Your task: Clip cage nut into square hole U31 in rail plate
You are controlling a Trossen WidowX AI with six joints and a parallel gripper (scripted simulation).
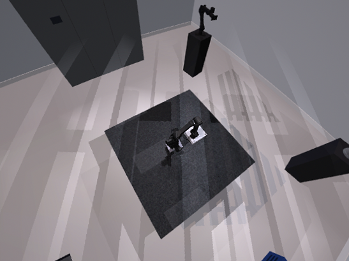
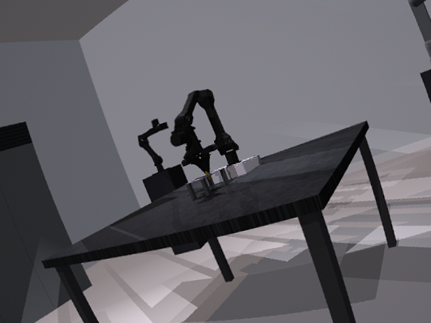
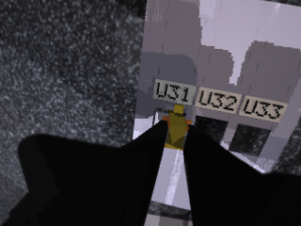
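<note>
Right now the yellow cage nut is 1 cm below my gripper tip.
</note>
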